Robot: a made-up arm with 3 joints. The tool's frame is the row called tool.
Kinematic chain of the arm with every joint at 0, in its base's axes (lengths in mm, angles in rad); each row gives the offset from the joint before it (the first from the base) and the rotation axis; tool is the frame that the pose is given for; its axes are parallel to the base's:
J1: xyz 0 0 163 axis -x
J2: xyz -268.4 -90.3 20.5 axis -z
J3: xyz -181 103.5 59.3 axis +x
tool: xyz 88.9 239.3 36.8
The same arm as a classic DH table. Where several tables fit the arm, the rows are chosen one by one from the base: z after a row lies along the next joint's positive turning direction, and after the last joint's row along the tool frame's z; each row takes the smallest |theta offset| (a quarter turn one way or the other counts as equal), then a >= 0, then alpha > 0; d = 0 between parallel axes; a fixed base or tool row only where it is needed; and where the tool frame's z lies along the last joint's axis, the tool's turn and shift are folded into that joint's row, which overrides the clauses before.
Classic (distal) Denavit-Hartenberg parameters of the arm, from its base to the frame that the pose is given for. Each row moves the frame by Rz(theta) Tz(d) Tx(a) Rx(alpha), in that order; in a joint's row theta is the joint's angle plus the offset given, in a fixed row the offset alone. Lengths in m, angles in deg.
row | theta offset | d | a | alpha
base (fixed) | -90 | 0.163 | 0 | 90
J1 | 0 | 0.2684 | 0.0903 | 90
J2 | 0 | -0.0798 | -0.1035 | 90
J3 | 0 | -0.0921 | -0.2393 | 90
tool (fixed) | 90 | 0.0368 | 0 | 0

